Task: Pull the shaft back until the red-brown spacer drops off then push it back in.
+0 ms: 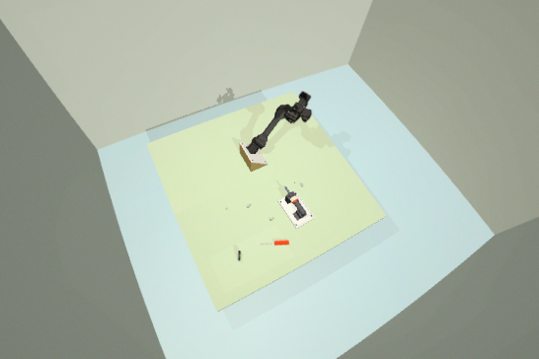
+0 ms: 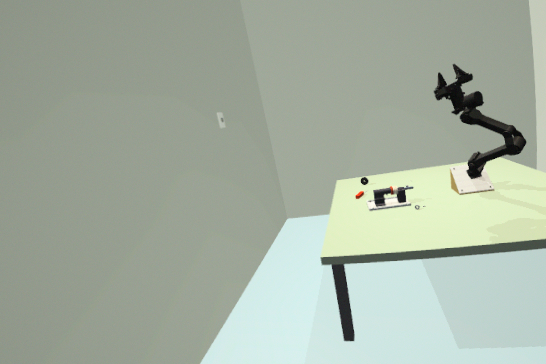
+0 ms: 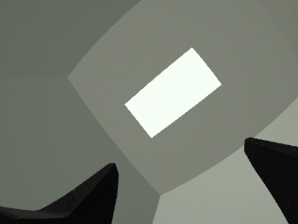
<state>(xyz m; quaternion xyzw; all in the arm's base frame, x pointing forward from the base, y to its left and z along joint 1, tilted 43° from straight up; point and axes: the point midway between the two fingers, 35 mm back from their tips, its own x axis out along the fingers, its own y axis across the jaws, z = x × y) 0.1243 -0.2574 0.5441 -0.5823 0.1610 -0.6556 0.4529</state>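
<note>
Now: the shaft 25 cm ahead of my gripper tip, 14 cm to the right of it and 60 cm below it. From my gripper tip the other things lie so: red-brown spacer (30 cm ahead, 14 cm to the right, 60 cm below); then red-handled screwdriver (44 cm ahead, 40 cm to the right, 68 cm below); then black disc (39 cm ahead, 63 cm to the right, 65 cm below).
</note>
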